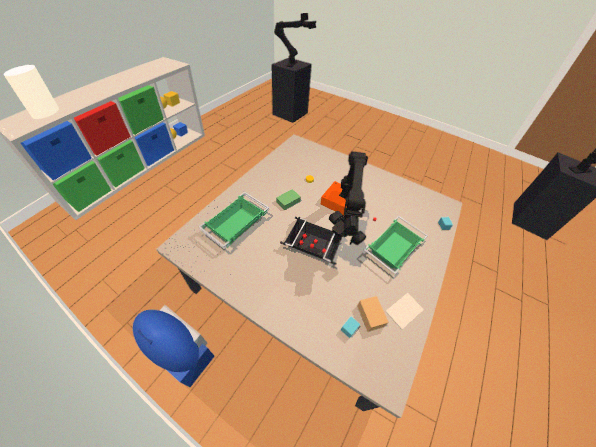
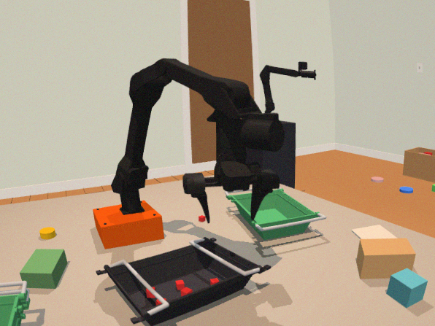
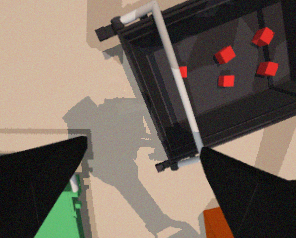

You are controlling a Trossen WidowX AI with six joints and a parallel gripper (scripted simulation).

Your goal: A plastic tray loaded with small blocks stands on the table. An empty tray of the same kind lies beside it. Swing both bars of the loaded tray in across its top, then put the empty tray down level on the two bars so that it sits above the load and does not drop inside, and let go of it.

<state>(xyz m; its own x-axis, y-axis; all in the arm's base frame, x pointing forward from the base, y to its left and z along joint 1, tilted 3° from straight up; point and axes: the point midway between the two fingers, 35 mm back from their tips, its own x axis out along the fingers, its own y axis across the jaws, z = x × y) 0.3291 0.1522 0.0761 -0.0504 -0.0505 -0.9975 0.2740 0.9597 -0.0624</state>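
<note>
The red block is 31 cm behind my gripper tip, 6 cm to the left of it and 12 cm below it. The rest, counted from my gripper tip: tan box 21 cm ahead, 28 cm to the left, 9 cm below; then green block 12 cm behind, 42 cm to the right, 10 cm below; then cream pad 10 cm ahead, 40 cm to the left, 12 cm below.
</note>
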